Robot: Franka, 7 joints.
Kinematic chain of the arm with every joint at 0, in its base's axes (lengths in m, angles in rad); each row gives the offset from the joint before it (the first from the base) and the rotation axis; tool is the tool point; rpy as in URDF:
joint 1: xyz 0 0 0.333 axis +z
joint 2: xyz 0 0 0 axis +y
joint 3: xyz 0 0 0.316 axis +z
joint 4: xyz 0.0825 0 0 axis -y
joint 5: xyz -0.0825 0 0.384 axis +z
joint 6: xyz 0 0 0 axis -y
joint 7: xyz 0.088 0 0 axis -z
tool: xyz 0 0 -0.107 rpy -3.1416 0 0
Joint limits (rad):
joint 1: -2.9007..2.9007
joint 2: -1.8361..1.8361
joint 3: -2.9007..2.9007
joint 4: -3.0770..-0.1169
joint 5: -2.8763..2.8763
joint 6: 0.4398..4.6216
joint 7: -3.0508..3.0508
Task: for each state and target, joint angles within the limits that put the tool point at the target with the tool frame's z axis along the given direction. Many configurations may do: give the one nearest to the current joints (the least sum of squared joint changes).
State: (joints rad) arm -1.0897 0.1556 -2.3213 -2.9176 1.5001 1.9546 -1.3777
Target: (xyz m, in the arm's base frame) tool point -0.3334 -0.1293 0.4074 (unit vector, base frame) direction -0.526 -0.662 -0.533
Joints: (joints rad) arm -0.4896 0.9378 -2.3282 -2.8228 1.8279 2.1330 -1.3777
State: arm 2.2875 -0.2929 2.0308 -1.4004 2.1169 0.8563 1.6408
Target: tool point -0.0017 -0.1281 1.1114 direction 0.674 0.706 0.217
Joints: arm 2.2441 0.3226 2.6003 -0.9069 2.1574 1.2893 1.6408
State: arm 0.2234 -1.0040 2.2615 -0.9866 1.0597 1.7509 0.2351
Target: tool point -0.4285 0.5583 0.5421 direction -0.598 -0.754 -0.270
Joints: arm -0.7765 -0.7770 2.4830 -0.9107 1.6839 0.9863 0.2351
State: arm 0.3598 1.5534 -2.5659 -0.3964 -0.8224 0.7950 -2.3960
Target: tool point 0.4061 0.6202 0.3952 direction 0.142 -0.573 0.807
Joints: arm 1.1311 1.6894 -2.2113 -0.1198 -0.4372 1.0958 -2.3960
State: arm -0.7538 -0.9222 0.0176 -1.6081 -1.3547 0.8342 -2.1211
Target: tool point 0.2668 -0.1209 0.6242 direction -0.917 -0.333 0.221
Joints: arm -0.6076 -0.4792 0.4673 -2.2980 -1.3239 0.5810 -2.1211
